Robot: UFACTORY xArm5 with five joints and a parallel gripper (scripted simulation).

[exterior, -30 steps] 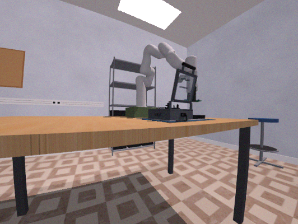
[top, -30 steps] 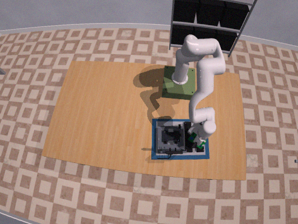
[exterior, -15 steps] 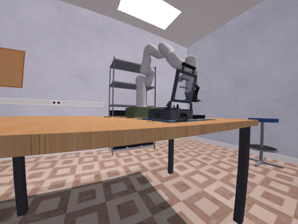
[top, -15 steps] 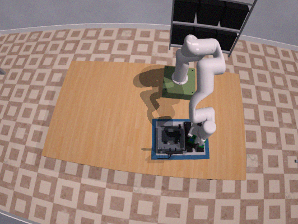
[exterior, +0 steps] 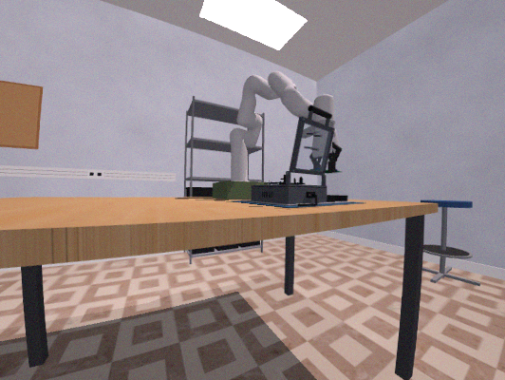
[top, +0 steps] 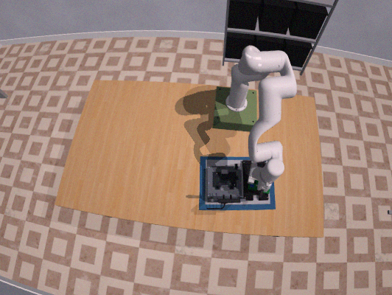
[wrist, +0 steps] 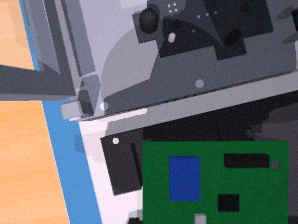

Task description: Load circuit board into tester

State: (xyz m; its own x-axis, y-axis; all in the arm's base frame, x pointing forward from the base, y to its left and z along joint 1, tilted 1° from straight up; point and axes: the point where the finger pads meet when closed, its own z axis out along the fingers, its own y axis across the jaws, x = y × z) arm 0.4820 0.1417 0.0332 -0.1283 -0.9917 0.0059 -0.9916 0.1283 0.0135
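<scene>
My hand is right at the green circuit board. Also, from my hand: tester lid (16 cm to the right, 10 cm ahead, 6 cm above); then tester (13 cm to the right, 1 cm below).
</scene>
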